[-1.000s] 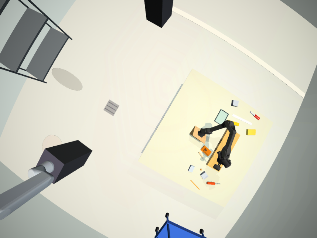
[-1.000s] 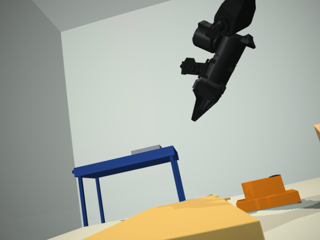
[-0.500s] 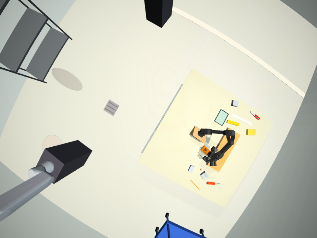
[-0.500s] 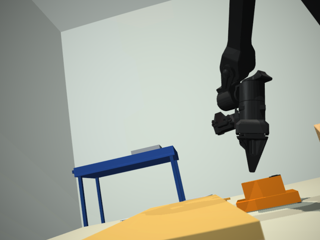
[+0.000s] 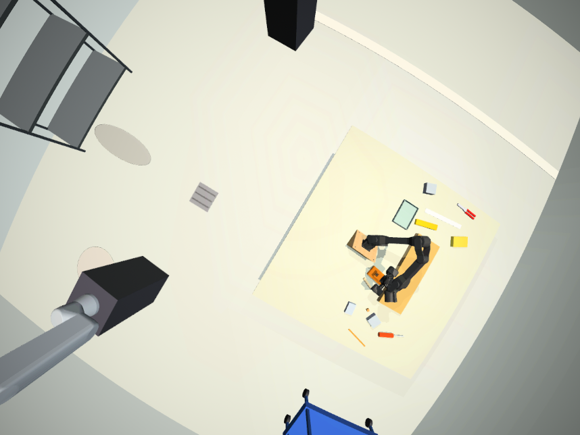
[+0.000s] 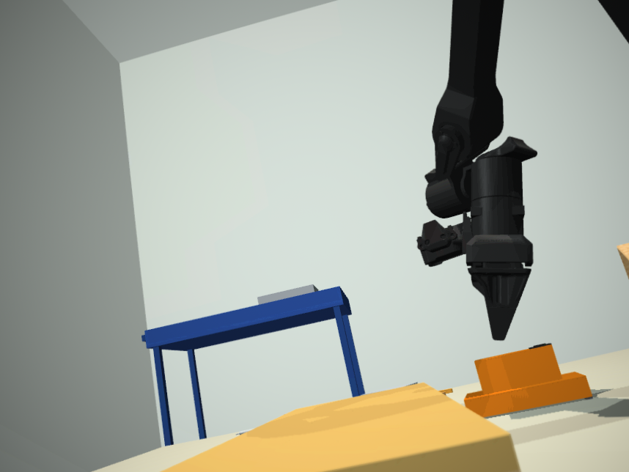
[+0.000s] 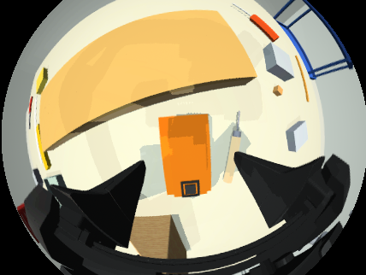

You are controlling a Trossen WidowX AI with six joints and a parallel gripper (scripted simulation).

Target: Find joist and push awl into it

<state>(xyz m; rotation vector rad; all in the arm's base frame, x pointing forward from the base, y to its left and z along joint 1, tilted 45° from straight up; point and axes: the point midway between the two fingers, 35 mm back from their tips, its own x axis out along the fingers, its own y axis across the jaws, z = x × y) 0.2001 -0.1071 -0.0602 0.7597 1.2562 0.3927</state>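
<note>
Right now the stud finder is 20 mm behind my gripper tip and 30 mm below it. Also, from my gripper tip: pencil 130 mm ahead, 420 mm to the right, 70 mm below; then tray 70 mm behind, 440 mm to the left, 60 mm below; then awl 10 mm behind, 80 mm to the right, 70 mm below.
</note>
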